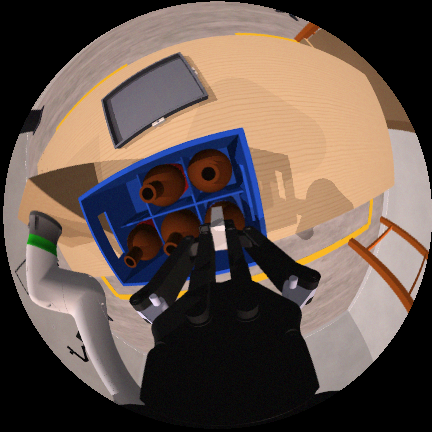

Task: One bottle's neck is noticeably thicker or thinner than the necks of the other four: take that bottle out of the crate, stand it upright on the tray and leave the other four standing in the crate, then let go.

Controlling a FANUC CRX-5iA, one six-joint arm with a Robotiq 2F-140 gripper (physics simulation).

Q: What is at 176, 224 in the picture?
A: A bottle.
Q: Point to a bottle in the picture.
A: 143, 242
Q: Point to a bottle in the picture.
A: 163, 184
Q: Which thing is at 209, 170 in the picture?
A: A bottle.
